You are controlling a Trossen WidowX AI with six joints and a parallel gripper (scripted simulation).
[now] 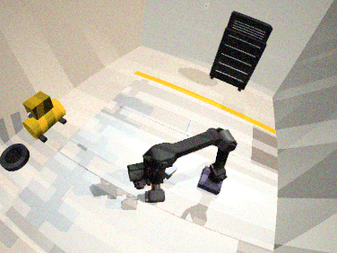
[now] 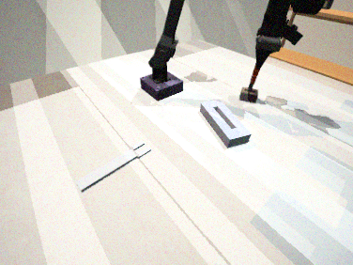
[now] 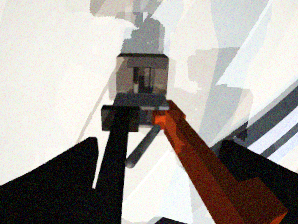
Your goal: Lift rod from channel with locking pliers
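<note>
Right now the grey channel block is 6 cm ahead of my gripper tip, 19 cm to the right of it and 12 cm below it. The rest, counted from my gripper tip: box-shaped holster: 1 cm to the left, 12 cm below.
</note>
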